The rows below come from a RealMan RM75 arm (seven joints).
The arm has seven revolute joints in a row. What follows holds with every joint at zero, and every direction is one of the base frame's. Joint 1 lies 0.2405 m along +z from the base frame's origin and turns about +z. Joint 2 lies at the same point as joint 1 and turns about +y. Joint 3 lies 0.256 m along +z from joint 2 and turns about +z. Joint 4 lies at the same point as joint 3 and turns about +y. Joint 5 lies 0.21 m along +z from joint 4 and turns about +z. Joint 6 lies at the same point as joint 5 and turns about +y. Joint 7 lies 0.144 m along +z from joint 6 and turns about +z. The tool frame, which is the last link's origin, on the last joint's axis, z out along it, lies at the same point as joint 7; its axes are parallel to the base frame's.
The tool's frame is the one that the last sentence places.
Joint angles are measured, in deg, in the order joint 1, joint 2, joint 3, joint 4, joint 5, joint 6, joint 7. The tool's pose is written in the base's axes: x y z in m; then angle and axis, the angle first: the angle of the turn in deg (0 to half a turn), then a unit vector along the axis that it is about. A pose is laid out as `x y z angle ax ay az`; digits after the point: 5 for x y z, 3 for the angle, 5 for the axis.
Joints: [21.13, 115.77, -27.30, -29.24, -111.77, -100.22, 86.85]
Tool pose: 0.31379 0.26840 0.02911 166.687 -0.84964 0.38174 0.36384
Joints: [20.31, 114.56, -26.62, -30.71, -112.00, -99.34, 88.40]
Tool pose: 0.32409 0.26921 0.04270 164.175 -0.84922 0.39369 0.35191
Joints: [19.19, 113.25, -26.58, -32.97, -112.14, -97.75, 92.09]
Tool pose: 0.33630 0.26996 0.05860 161.560 -0.84341 0.42044 0.33451
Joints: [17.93, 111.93, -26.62, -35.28, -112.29, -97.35, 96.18]
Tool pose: 0.34612 0.26745 0.07496 159.987 -0.83521 0.44639 0.32119
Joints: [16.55, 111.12, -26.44, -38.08, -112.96, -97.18, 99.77]
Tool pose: 0.35460 0.26289 0.08904 158.446 -0.82841 0.46887 0.30642
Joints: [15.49, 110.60, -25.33, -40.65, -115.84, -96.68, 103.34]
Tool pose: 0.36518 0.25683 0.09950 157.002 -0.81955 0.49899 0.28166
